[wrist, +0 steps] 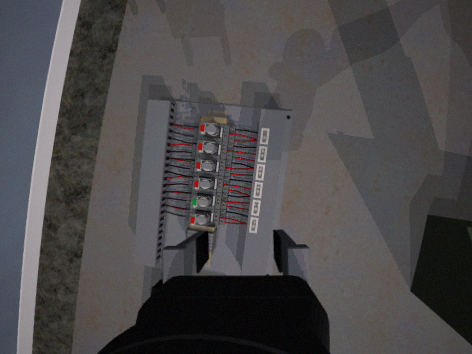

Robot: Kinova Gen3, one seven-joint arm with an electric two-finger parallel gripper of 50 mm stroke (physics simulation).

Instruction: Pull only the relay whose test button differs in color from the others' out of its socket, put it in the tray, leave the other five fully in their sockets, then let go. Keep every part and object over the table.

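Frame: origin at the arm's base, x back, y right, z up, level; metres.
Seen in the pictures: gripper, fingertip midpoint: (240,244).
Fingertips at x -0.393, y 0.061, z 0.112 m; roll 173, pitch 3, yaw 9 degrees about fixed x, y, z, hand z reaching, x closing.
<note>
Pixels of each thing's top centre, then the offset from my fingertips to it.
- relay with the green test button, middle of its top: (199,202) dx -0.086, dy -0.010, dz -0.187 m
- top relay, middle of its top: (207,128) dx -0.087, dy +0.109, dz -0.187 m
- bottom relay, middle of its top: (197,221) dx -0.085, dy -0.040, dz -0.187 m
- grey slotted wire duct, middle of its top: (150,184) dx -0.186, dy +0.003, dz -0.214 m
Six relays stand in a column in their sockets on a grey panel (272,200). The relay with the green test button (203,202) is the fifth from the top. The other relays have red buttons; the top relay (211,129) and the bottom relay (202,219) are the column's ends. My gripper (240,244) is open and empty. In the view it shows below and right of the green-button relay, over the panel's lower part, apart from the relays. The tray cannot be made out for certain.
A grey slotted wire duct (153,180) runs left of the relays, with red and black wires. White labels (258,189) line the right side. A dark green object (442,270) shows at the right edge. The table's pale rim (44,150) curves along the left.
</note>
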